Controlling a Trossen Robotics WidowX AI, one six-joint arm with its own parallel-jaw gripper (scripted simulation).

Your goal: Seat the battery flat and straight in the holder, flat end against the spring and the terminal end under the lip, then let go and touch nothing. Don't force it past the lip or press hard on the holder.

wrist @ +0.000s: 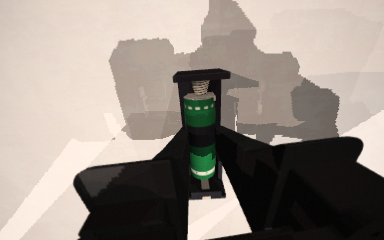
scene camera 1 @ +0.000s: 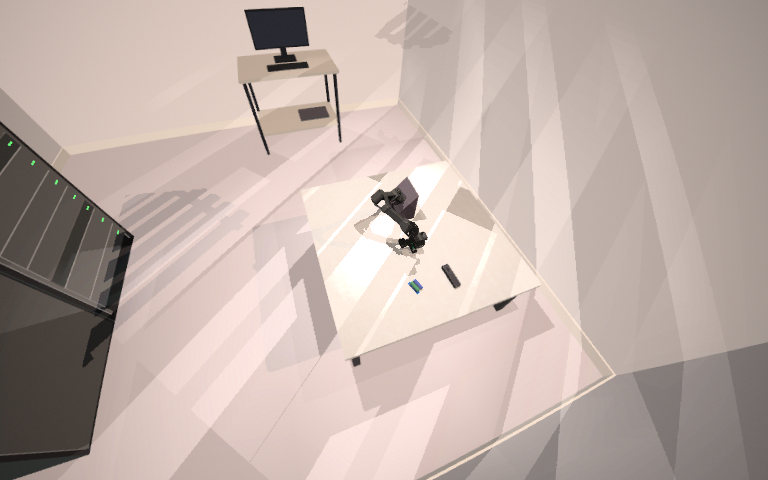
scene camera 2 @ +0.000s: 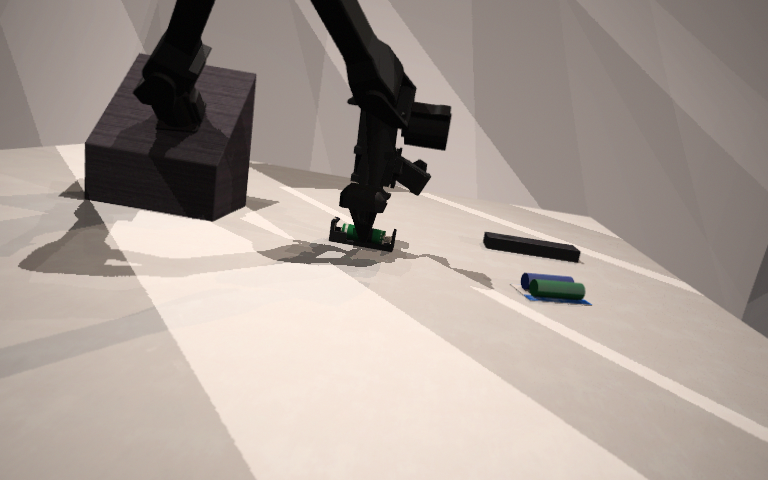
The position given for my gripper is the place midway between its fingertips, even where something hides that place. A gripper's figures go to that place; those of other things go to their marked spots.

Scene:
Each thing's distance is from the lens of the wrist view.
my gripper [wrist: 199, 129]: 12 cm
battery [wrist: 200, 114]: 9 cm

